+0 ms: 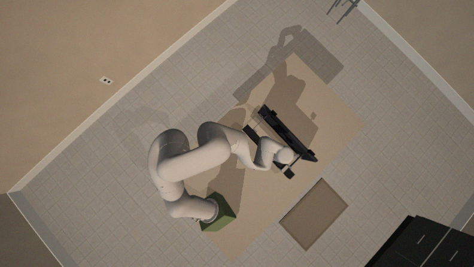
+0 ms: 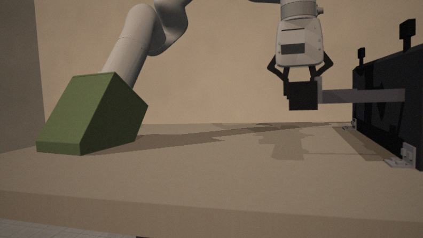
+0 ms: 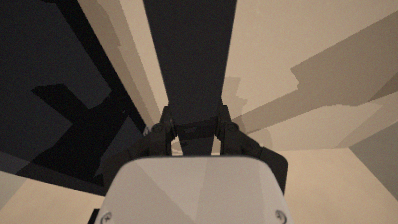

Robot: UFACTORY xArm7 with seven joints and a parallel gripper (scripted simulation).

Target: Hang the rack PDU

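The rack PDU is 20 mm ahead of my hand and 10 mm below it. The rest, counted from my hand: black upright panel: 160 mm ahead, 30 mm below.
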